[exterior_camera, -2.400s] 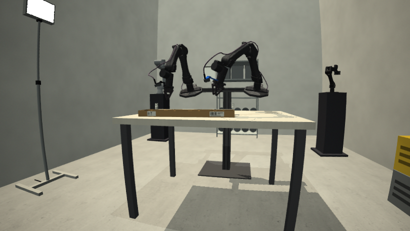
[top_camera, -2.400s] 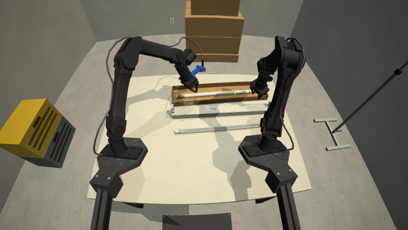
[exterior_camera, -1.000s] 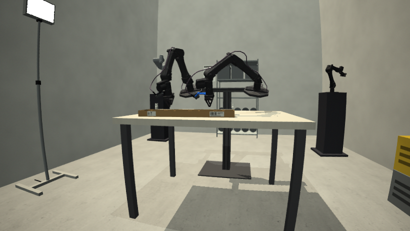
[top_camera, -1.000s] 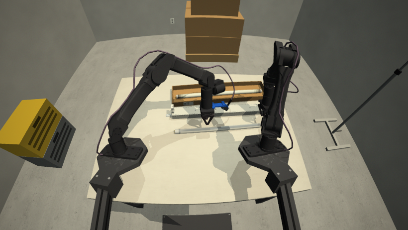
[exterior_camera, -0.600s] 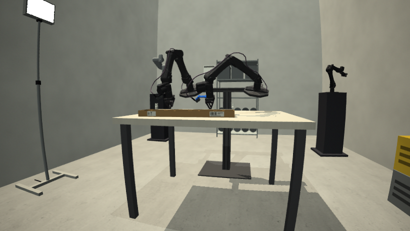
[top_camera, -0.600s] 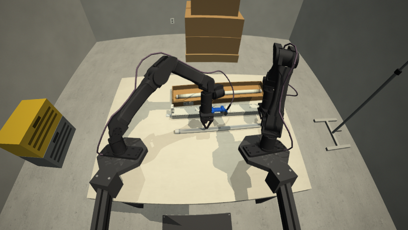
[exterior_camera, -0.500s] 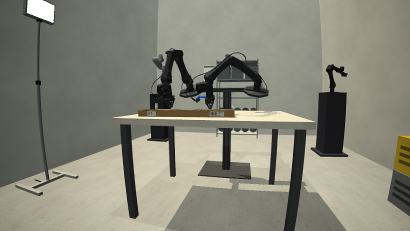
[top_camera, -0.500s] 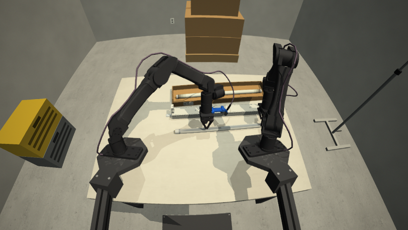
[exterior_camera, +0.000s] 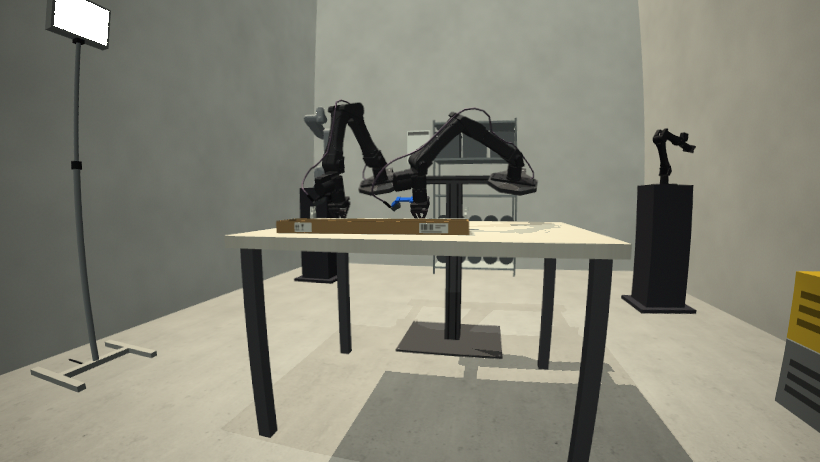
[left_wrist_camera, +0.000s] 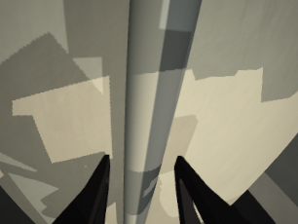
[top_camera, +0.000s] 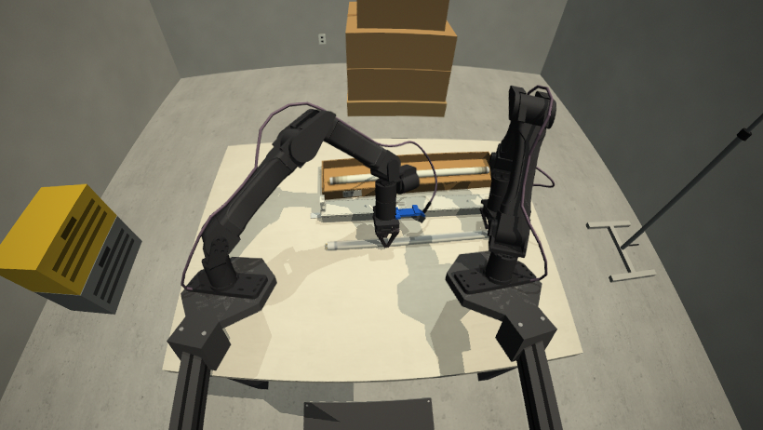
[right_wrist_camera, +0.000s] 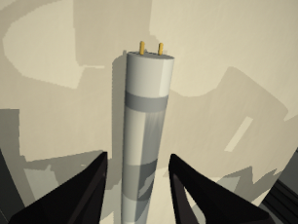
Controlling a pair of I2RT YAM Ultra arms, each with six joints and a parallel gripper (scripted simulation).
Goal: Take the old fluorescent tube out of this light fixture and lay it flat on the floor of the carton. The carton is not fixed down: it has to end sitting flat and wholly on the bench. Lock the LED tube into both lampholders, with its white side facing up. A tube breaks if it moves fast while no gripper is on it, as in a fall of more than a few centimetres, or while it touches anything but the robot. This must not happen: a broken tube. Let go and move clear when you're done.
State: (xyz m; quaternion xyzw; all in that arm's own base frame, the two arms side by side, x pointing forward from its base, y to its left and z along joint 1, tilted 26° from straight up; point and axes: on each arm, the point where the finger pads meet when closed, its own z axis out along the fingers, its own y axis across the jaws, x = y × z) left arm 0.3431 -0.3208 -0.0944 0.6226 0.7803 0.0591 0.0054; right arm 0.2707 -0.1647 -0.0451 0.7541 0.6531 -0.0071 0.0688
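My left hand is 120 mm to the left of the LED tube and 10 mm above it. Round my left hand: old fluorescent tube 270 mm ahead, 120 mm to the right; then white light fixture 120 mm ahead, 110 mm to the right, 30 mm above; then brown carton 280 mm ahead, 110 mm to the right.
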